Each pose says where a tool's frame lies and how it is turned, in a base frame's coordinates. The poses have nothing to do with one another.
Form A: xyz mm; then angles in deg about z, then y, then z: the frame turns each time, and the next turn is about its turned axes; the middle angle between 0 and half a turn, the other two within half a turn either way.
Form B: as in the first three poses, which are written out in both.
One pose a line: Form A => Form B
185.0 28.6 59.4 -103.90 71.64 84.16 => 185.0 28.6 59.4 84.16 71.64 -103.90
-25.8 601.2 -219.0 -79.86 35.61 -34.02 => -25.8 601.2 -219.0 -34.02 35.61 -79.86
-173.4 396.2 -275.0 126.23 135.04 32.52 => -173.4 396.2 -275.0 32.52 135.04 126.23
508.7 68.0 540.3 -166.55 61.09 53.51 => 508.7 68.0 540.3 53.51 61.09 -166.55
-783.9 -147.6 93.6 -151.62 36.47 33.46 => -783.9 -147.6 93.6 33.46 36.47 -151.62
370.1 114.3 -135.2 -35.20 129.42 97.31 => 370.1 114.3 -135.2 97.31 129.42 -35.20
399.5 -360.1 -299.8 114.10 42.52 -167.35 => 399.5 -360.1 -299.8 -167.35 42.52 114.10
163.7 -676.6 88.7 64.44 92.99 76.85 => 163.7 -676.6 88.7 76.85 92.99 64.44
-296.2 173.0 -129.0 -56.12 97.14 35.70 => -296.2 173.0 -129.0 35.70 97.14 -56.12
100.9 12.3 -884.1 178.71 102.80 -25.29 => 100.9 12.3 -884.1 -25.29 102.80 178.71
